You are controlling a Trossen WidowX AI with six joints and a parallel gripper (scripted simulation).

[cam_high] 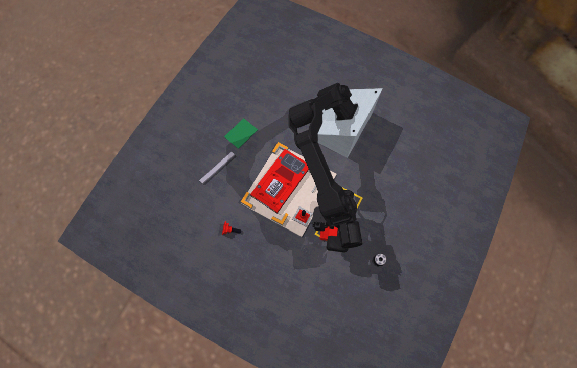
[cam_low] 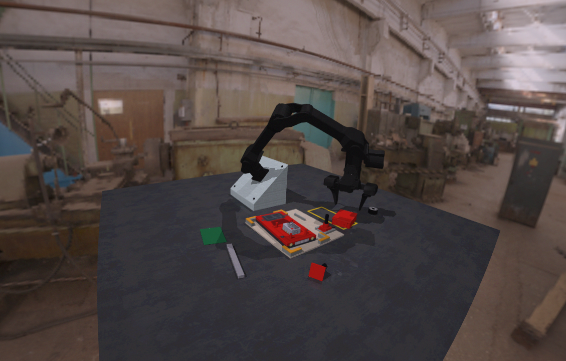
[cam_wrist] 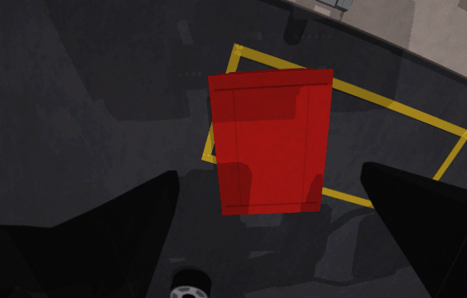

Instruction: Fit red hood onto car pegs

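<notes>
Right now my gripper tip is 4 cm above the red hood and 1 cm past it. The rest, counted from my gripper tip: grey engine block 23 cm to the right, 4 cm below, 4 cm behind; then wheel 17 cm to the left, 5 cm below, 2 cm ahead; then beige jig plate 21 cm to the right, 7 cm behind, 5 cm below.
</notes>
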